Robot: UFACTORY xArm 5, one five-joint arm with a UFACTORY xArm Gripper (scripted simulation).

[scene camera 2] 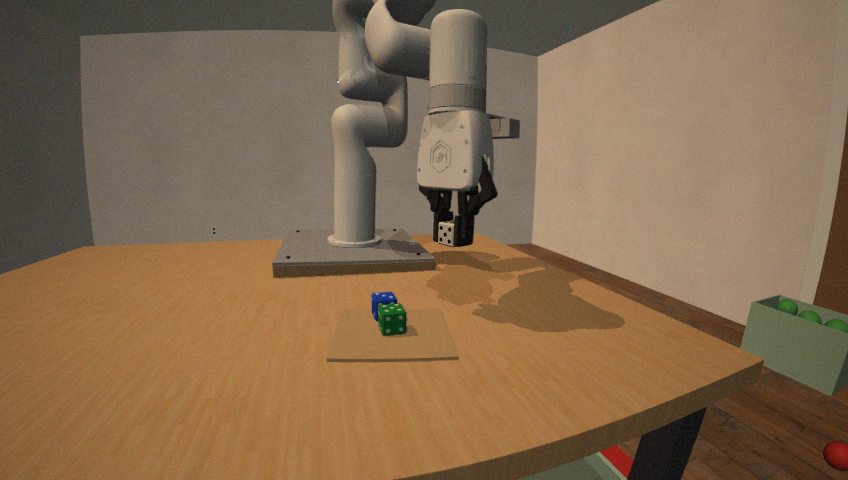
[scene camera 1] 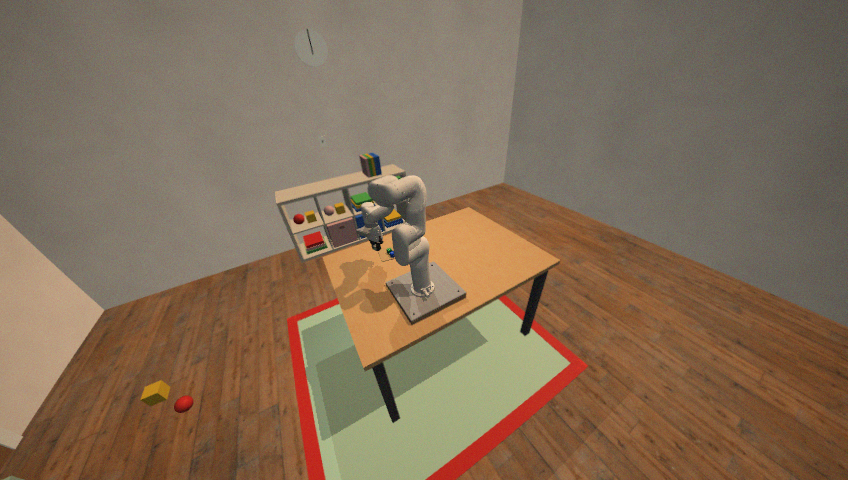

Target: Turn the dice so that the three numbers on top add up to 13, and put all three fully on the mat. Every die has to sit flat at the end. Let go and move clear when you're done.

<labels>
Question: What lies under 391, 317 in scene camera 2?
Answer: A green die.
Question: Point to a tan mat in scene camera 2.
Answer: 357, 338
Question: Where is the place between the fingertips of the gripper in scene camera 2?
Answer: At 452, 243
</labels>
